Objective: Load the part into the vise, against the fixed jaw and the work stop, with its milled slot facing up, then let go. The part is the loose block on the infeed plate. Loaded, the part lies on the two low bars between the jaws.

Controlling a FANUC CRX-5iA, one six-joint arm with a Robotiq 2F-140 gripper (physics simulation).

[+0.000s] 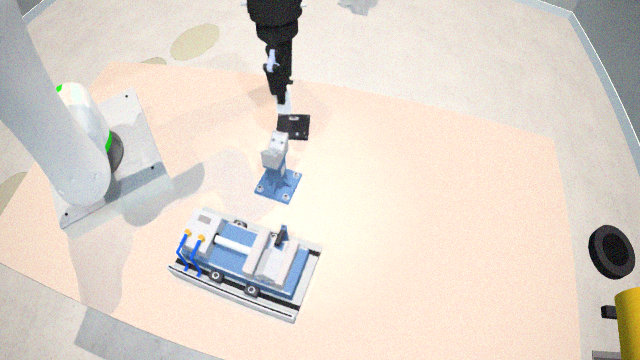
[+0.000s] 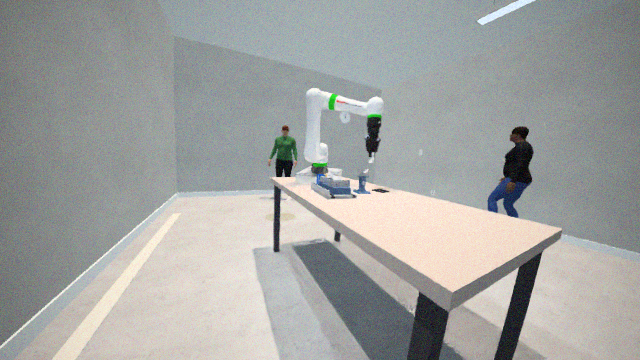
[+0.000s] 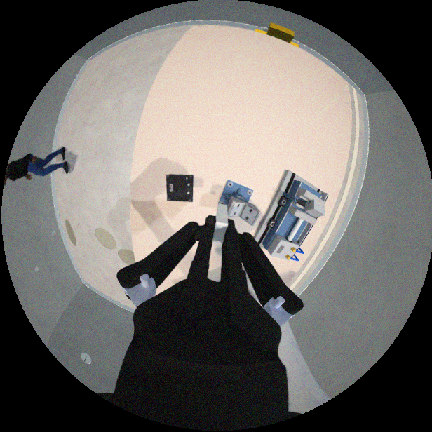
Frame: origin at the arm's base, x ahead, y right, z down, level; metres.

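Seen in the pictures: gripper, fingertip midpoint: (image 1: 284, 111) (image 2: 370, 162); arm's base at its link origin: (image 2: 319, 172).
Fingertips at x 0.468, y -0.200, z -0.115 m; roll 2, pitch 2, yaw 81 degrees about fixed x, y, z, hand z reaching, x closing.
Offsets run from my fingertips to a thing's middle. "pt": to the spot under its first point.
My gripper (image 1: 281, 101) (image 2: 370, 157) (image 3: 217, 221) is shut with nothing between the fingers. It hangs high above the table, over the far side of the black infeed plate {dx -0.039, dy -0.132, dz +0.202 m} (image 1: 293, 126) (image 2: 380, 191) (image 3: 179, 187), which lies bare. The vise {dx +0.010, dy +0.276, dz +0.156 m} (image 1: 206, 223) (image 2: 333, 184) (image 3: 292, 213) stands nearer the table's front edge. A grey block, the part {dx +0.084, dy +0.287, dz +0.111 m} (image 1: 271, 263), lies between its two jaws, next to the black work stop {dx +0.079, dy +0.223, dz +0.116 m} (image 1: 281, 235). I cannot make out its slot from here.
A blue stand with a grey head {pt dx -0.006, dy +0.052, dz +0.075 m} (image 1: 273, 150) (image 2: 361, 181) (image 3: 241, 209) rises between plate and vise. The arm's base plate (image 1: 133, 134) is at the left. A black ring (image 1: 611, 251) and a yellow post (image 1: 628, 322) are at the right. Two people (image 2: 283, 150) (image 2: 514, 172) stand beyond the table.
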